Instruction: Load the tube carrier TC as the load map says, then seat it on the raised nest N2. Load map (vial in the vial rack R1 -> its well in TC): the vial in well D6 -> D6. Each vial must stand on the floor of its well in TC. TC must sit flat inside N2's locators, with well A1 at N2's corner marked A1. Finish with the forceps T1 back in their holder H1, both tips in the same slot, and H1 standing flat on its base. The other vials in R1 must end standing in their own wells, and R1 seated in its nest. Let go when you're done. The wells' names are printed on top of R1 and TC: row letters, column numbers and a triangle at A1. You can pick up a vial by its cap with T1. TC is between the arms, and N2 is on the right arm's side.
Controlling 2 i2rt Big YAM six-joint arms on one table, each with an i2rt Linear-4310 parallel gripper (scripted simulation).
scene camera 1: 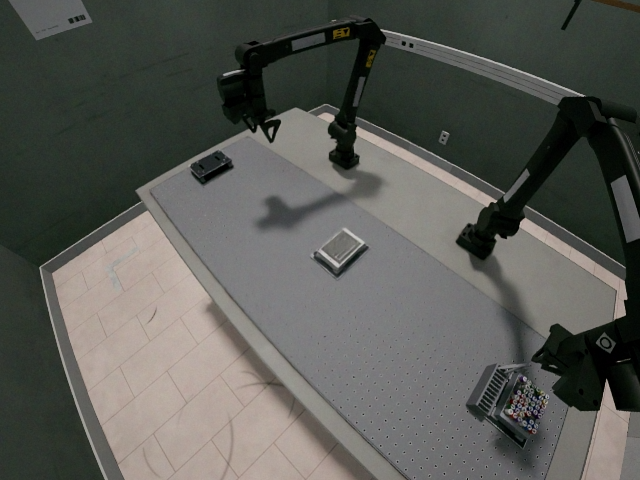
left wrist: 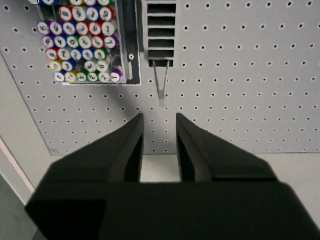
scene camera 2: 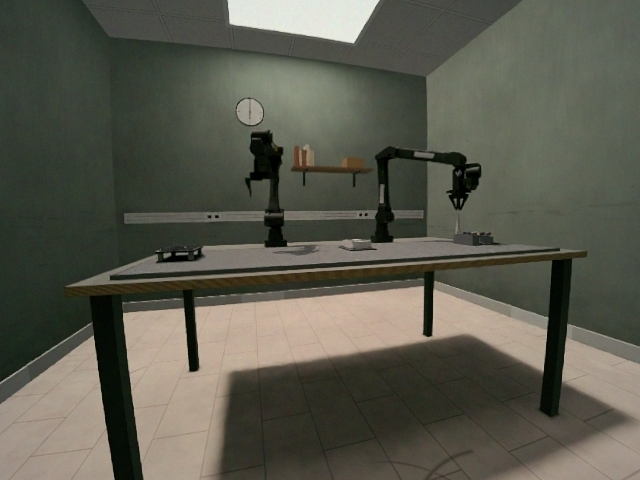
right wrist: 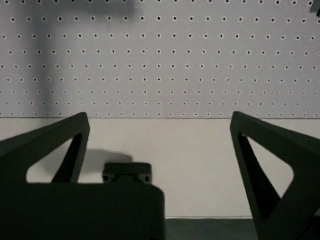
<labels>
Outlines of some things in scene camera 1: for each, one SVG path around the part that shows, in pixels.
The left gripper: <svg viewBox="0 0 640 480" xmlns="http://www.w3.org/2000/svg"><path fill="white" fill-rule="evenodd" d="M531 359L532 362L542 364L541 369L562 376L568 369L568 366L556 358L559 343L584 334L585 344L590 354L599 362L608 364L608 362L596 356L589 344L588 334L591 329L573 335L558 323L550 326L548 339Z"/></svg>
A tube carrier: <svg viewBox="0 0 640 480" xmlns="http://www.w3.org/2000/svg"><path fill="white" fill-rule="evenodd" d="M346 228L342 229L317 251L318 256L337 272L364 247L364 242Z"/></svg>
A slotted holder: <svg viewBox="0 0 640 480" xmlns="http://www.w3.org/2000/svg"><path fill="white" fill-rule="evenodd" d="M497 363L486 366L465 404L478 416L490 416L510 373L504 373L507 371L506 369L499 369L498 367L501 367L501 365Z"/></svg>
</labels>
